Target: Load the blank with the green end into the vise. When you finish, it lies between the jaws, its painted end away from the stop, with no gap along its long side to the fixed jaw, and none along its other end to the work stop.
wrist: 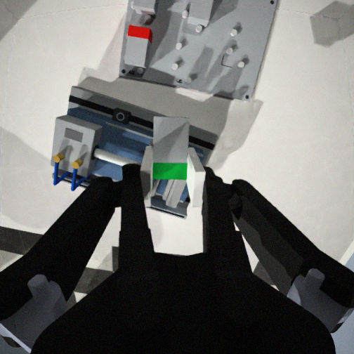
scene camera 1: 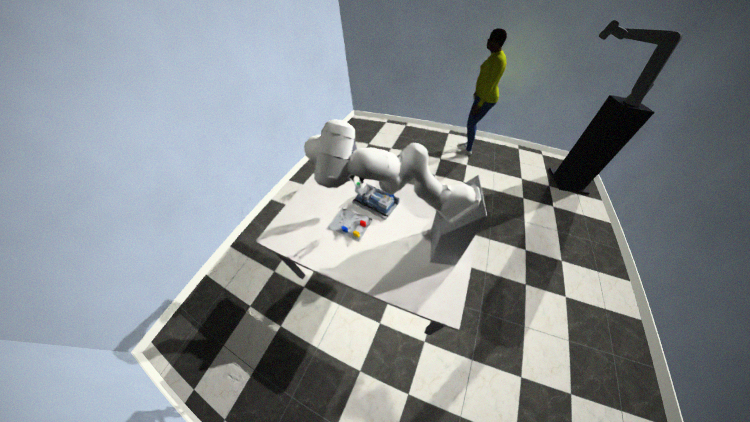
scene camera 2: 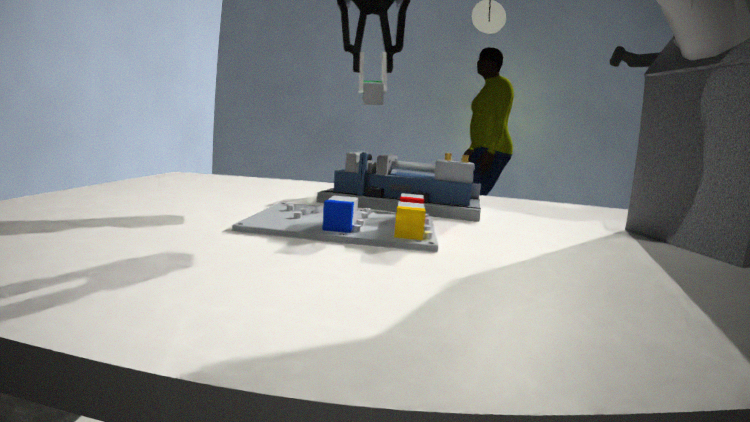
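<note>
My gripper point(scene camera 2: 373, 83) point(wrist: 169, 160) is shut on the blank with the green end point(scene camera 2: 373, 95) point(wrist: 171, 140). The blank is grey; its green band lies between the white fingertips, and its grey end points toward the tray side. A small green spot shows below the arm in scene camera 1. The blue-grey vise point(scene camera 1: 375, 199) point(scene camera 2: 419, 190) point(wrist: 90, 112) stands on the table, with the blank held well above its jaw end. In scene camera 2 two grey jaw blocks stand at the vise's left. In the wrist view the blank and fingers hide much of the jaws and any stop.
A grey pegged plate point(scene camera 1: 343, 220) point(scene camera 2: 277, 221) point(wrist: 210, 65) lies beside the vise. It carries blanks with blue point(scene camera 1: 344, 228) point(scene camera 2: 338, 215), yellow point(scene camera 1: 356, 234) point(scene camera 2: 409, 222) and red point(scene camera 1: 362, 223) point(wrist: 139, 32) ends. The vise's end block has two yellow-topped fittings. A person point(scene camera 1: 490, 78) point(scene camera 2: 491, 115) stands beyond the table.
</note>
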